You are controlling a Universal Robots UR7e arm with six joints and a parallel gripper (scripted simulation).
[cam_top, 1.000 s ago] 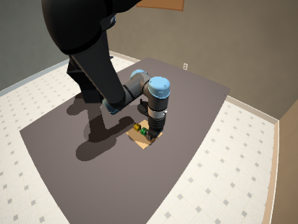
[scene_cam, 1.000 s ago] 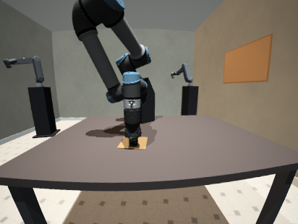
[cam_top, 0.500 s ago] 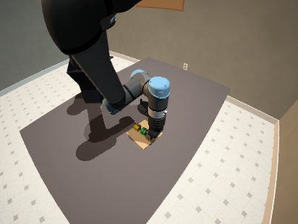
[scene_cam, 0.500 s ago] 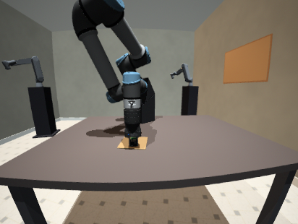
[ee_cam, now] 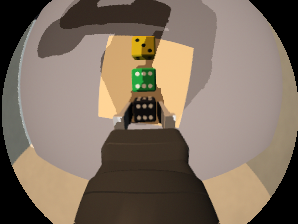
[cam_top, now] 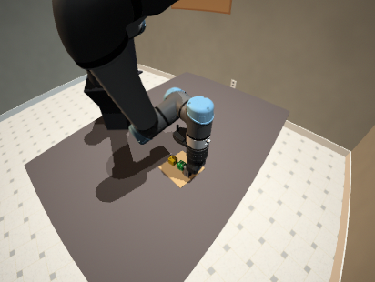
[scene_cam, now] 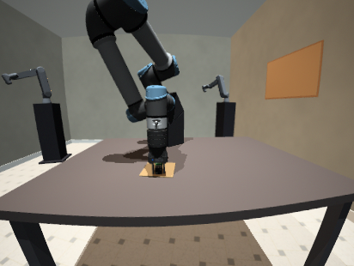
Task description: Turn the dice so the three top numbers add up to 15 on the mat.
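The black die is right at my hand. The rest, counted from my hand: yellow die: 90 mm behind, 20 mm to the left; green die: 40 mm behind, 10 mm to the left; tan mat: 40 mm behind, 10 mm to the left, 20 mm below.
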